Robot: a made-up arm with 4 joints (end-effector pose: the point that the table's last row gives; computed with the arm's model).
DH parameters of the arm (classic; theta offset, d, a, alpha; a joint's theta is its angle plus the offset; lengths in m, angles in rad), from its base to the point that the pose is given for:
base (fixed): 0 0 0 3.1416
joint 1: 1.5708 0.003 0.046 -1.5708
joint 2: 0 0.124 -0.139 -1.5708
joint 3: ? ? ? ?
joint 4: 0 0.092 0.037 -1.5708
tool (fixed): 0 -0.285 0 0
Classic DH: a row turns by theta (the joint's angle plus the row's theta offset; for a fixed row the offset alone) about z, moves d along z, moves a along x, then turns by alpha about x.
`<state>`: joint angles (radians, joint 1 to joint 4).
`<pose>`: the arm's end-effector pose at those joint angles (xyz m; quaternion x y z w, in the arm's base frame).
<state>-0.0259 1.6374 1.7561 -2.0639</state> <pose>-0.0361 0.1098 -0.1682 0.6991 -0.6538 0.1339 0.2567</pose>
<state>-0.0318 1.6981 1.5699 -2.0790</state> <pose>-0.0354 0.1053 -0.1626 0.6822 -0.6610 0.2247 0.2171</pose>
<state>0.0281 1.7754 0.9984 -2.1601</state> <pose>-0.0380 0.1240 -0.1373 0.5781 -0.6720 0.4572 0.0727</pose>
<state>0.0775 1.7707 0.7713 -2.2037</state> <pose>-0.0381 0.1404 -0.1255 0.5108 -0.6751 0.5320 0.0153</pose>
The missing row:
joint 3: 1.5708 0.065 0.267 1.5708
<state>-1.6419 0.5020 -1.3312 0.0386</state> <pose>0.3256 -0.1158 -0.1036 -0.0180 -0.2659 0.1503 0.9520</pose>
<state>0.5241 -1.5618 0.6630 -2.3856</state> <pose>-0.1741 -0.2368 0.0931 0.1695 0.5132 0.5605 0.6274</pose>
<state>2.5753 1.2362 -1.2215 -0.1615</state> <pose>-0.0578 0.3189 0.0512 0.3880 -0.3407 0.8056 0.2907</pose>
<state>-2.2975 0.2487 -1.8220 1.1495</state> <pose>0.5320 0.0074 0.0692 0.1759 -0.6162 0.1645 0.7499</pose>
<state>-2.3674 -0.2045 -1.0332 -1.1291</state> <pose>0.1072 -0.1623 -0.0771 -0.3404 0.5036 0.5129 0.6061</pose>
